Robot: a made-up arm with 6 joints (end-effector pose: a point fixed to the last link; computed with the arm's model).
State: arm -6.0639 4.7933 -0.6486 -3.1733 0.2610 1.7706
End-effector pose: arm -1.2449 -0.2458 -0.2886 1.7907 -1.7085 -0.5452
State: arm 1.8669 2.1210 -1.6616 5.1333 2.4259 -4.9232
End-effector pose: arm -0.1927 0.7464 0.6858 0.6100 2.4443 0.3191
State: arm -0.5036 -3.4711 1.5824 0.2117 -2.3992 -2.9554
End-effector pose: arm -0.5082 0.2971 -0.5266 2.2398 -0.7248 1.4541
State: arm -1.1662 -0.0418 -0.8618 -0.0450 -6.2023 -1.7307
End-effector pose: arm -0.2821 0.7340 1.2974 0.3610 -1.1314 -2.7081
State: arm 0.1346 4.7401 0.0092 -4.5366 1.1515 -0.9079
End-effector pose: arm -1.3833 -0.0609 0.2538 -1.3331 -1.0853 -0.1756
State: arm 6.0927 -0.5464 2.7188 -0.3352 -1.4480 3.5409
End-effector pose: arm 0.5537 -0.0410 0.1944 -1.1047 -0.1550 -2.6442
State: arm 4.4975 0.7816 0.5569 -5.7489 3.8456 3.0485
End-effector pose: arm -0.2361 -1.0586 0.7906 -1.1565 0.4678 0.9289
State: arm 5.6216 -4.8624 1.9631 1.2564 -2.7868 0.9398
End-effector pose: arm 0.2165 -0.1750 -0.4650 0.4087 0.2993 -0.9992
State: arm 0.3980 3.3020 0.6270 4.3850 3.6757 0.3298
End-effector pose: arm -0.6235 -0.1742 -0.7713 0.2609 1.0406 2.6460
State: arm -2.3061 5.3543 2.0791 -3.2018 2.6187 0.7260
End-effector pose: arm -0.1951 -0.2652 0.8676 -0.0193 1.6066 1.2676
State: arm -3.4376 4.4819 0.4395 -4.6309 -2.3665 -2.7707
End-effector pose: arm 1.1888 -0.3166 0.2913 0.3380 -2.0160 -1.7609
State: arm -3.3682 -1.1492 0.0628 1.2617 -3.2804 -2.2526
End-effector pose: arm 1.0619 -0.2900 0.7753 0.2285 -2.0043 -0.2475
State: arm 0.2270 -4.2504 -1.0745 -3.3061 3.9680 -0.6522
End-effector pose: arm 1.0815 0.2675 0.4194 2.8096 1.1477 -0.2368
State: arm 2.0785 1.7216 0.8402 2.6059 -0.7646 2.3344
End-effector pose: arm -0.4424 0.8105 -0.6772 -3.0247 -0.2561 -0.5730
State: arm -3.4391 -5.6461 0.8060 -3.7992 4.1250 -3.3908
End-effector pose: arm -1.0385 0.3434 0.6279 -2.5231 0.3715 -0.7946
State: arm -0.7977 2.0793 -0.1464 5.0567 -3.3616 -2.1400
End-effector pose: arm 0.7891 -0.7970 -0.2808 0.2805 -1.3852 -1.3234
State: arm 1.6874 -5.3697 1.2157 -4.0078 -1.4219 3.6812
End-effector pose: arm -0.0766 1.0830 -0.0261 -1.6277 1.7970 -0.9139
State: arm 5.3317 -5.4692 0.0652 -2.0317 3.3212 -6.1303
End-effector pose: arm 0.5805 -0.7335 1.0255 -2.3692 0.0816 0.4254
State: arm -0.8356 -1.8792 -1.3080 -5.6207 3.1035 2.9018
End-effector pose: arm -0.2478 0.3224 -0.6857 -0.0830 0.0227 1.4024
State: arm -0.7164 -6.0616 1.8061 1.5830 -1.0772 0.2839
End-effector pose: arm 0.6617 -0.6601 0.2617 1.7948 -0.1359 -0.2798
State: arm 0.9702 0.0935 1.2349 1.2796 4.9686 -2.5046
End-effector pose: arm 0.5724 0.7149 0.9265 -0.2277 1.2790 -1.0121
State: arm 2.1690 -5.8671 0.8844 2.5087 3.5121 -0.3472
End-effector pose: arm -0.5375 0.7757 0.8218 1.1230 1.8167 -0.1927
